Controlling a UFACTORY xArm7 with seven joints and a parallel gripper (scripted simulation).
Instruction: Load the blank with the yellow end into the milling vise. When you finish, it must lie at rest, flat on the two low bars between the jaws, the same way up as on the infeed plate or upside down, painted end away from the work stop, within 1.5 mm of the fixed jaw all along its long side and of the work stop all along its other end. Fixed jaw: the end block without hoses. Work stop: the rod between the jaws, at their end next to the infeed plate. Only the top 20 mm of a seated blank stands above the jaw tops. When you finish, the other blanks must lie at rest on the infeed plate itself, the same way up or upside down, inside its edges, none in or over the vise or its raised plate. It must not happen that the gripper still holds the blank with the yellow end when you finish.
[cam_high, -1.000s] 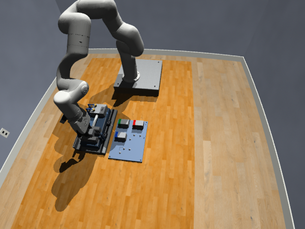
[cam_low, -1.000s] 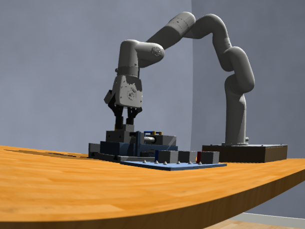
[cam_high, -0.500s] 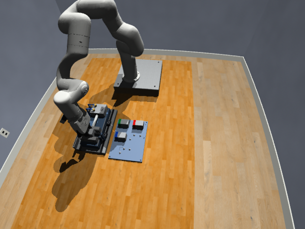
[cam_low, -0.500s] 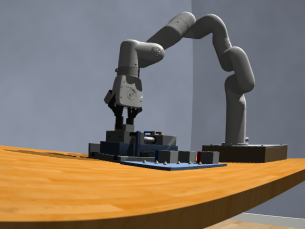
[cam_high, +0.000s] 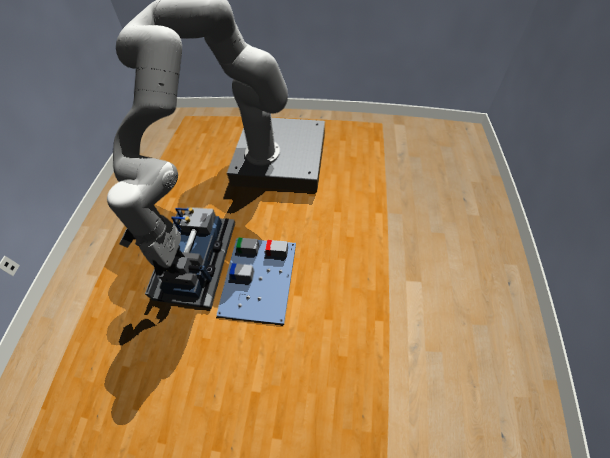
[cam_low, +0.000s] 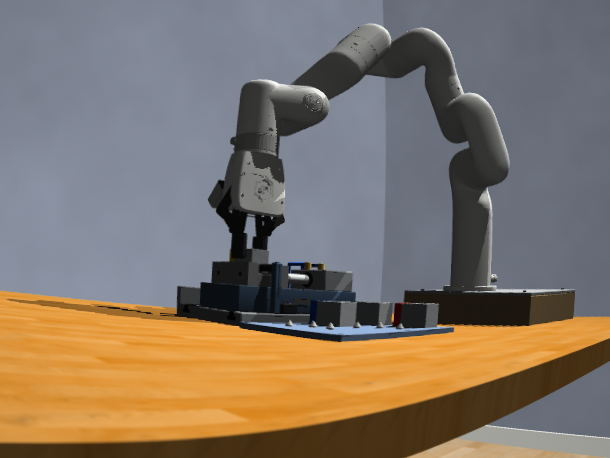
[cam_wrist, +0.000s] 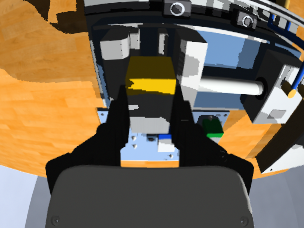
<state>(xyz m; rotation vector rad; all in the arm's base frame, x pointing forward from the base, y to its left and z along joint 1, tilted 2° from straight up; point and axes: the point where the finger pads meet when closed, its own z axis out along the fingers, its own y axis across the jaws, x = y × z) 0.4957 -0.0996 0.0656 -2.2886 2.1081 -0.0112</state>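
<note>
Now: the yellow-ended blank 20 mm below my hand. Also, from my hand: milling vise 70 mm behind, 10 mm to the right, 80 mm below; fixed jaw 30 mm ahead, 50 mm below; blue-ended blank 50 mm behind, 160 mm to the left, 100 mm below.
</note>
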